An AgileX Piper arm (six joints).
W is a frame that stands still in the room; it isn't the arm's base.
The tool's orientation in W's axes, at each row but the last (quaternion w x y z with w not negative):
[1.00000, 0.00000, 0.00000, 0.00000]
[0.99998, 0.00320, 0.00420, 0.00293]
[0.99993, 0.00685, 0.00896, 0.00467]
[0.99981, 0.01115, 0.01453, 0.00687]
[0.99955, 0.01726, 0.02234, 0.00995]
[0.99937, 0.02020, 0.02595, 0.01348]
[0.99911, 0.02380, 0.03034, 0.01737]
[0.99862, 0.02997, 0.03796, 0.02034]
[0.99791, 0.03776, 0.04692, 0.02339]
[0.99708, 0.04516, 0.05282, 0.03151]
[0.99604, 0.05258, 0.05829, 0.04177]
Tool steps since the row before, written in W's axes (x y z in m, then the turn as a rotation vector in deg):
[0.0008, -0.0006, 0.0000, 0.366, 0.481, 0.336]
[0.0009, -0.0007, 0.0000, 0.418, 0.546, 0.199]
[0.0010, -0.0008, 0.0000, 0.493, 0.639, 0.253]
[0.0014, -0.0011, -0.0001, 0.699, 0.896, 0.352]
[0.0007, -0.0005, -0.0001, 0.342, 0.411, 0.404]
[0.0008, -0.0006, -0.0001, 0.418, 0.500, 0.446]
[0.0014, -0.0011, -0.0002, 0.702, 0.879, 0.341]
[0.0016, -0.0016, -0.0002, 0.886, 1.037, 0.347]
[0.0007, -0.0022, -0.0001, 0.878, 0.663, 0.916]
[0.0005, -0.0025, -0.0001, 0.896, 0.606, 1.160]
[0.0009, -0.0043, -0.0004, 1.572, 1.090, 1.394]
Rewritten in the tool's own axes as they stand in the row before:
[0.0008, -0.0006, 0.0000, 0.366, 0.481, 0.336]
[0.0009, -0.0007, 0.0000, 0.420, 0.545, 0.199]
[0.0010, -0.0008, 0.0000, 0.494, 0.638, 0.253]
[0.0014, -0.0011, 0.0000, 0.701, 0.894, 0.352]
[0.0007, -0.0005, -0.0001, 0.332, 0.418, 0.405]
[0.0008, -0.0006, 0.0000, 0.408, 0.507, 0.447]
[0.0014, -0.0012, -0.0001, 0.712, 0.871, 0.342]
[0.0015, -0.0017, 0.0000, 0.901, 1.022, 0.353]
[0.0006, -0.0022, 0.0001, 0.822, 0.694, 0.945]
[0.0003, -0.0025, 0.0002, 0.811, 0.659, 1.193]
[0.0006, -0.0044, 0.0001, 1.497, 1.112, 1.457]

